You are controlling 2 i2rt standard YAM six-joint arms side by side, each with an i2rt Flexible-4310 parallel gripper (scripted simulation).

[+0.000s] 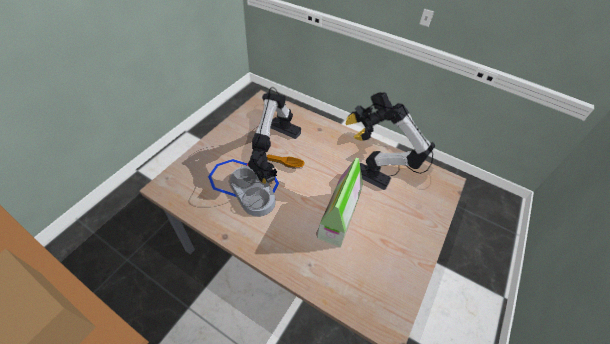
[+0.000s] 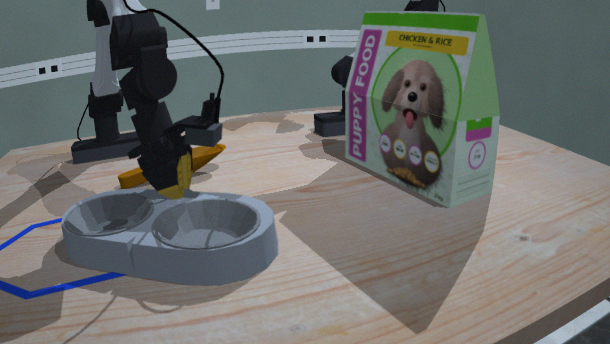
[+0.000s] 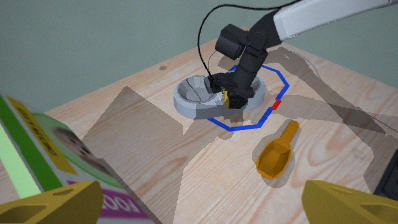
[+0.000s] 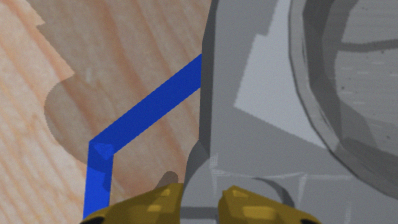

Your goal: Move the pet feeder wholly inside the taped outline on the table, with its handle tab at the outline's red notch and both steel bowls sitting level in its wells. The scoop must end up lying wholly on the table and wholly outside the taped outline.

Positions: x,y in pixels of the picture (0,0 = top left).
Labels:
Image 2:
my right gripper: 182,196
orange scoop: 201,155
grey pet feeder: 137,252
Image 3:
my left gripper: 202,189
my right gripper: 227,107
orange scoop: 272,161
grey pet feeder: 214,108
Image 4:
my right gripper: 200,193
grey pet feeder: 254,133

